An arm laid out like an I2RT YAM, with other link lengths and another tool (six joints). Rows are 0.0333 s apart.
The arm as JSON. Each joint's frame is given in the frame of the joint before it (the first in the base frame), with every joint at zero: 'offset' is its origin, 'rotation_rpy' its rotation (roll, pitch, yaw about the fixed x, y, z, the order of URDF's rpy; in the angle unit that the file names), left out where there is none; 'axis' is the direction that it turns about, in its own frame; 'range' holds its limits. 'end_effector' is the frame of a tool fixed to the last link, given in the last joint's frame.
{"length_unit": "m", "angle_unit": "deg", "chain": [
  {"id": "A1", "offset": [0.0, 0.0, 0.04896], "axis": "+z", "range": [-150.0, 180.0]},
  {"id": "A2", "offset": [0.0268, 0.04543, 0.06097], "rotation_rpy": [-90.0, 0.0, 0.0], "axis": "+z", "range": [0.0, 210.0]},
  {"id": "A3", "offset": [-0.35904, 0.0, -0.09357], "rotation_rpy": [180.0, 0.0, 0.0], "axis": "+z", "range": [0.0, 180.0]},
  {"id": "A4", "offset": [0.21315, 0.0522, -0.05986], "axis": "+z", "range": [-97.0, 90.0]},
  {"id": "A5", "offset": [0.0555, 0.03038, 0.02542], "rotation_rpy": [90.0, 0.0, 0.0], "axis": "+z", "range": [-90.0, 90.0]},
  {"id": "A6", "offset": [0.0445, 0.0, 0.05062], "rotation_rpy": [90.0, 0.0, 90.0], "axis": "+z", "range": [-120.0, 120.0]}
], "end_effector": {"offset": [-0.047, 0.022, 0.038], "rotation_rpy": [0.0, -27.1, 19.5]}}
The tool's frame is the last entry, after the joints.
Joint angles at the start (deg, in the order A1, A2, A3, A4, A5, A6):
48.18 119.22 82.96 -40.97 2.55 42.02
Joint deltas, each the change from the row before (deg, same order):
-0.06 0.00 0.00 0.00 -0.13 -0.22
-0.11 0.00 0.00 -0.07 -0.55 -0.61
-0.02 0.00 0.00 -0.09 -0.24 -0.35
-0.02 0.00 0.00 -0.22 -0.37 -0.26
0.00 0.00 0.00 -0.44 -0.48 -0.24
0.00 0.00 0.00 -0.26 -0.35 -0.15
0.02 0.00 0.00 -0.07 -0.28 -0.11
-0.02 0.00 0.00 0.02 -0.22 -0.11
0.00 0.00 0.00 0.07 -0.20 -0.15
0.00 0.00 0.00 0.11 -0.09 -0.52
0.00 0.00 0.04 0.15 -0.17 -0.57
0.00 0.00 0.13 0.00 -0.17 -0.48
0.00 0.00 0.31 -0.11 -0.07 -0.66
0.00 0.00 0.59 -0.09 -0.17 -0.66
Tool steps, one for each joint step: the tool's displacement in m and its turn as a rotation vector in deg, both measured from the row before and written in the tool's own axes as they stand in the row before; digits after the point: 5 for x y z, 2 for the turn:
0.00017 -0.00011 -0.00018 -0.17 -0.05 -0.10
0.00025 0.00041 -0.00062 -0.67 -0.19 -0.22
0.00018 0.00050 -0.00033 -0.37 -0.04 -0.18
0.00023 0.00076 -0.00050 -0.49 0.01 -0.02
0.00043 0.00128 -0.00076 -0.68 0.14 0.07
0.00019 0.00085 -0.00048 -0.46 0.05 0.06
-0.00016 0.00064 -0.00021 -0.31 -0.08 0.01
-0.00015 0.00018 -0.00014 -0.20 -0.13 0.00
-0.00025 0.00026 -0.00006 -0.19 -0.16 -0.07
0.00000 0.00031 -0.00008 -0.26 -0.14 -0.45
-0.00032 0.00029 -0.00012 -0.30 -0.25 -0.49
-0.00054 0.00021 -0.00033 -0.29 -0.20 -0.39
-0.00100 -0.00009 -0.00062 -0.26 -0.21 -0.61
-0.00248 -0.00069 -0.00091 -0.19 -0.51 -0.65

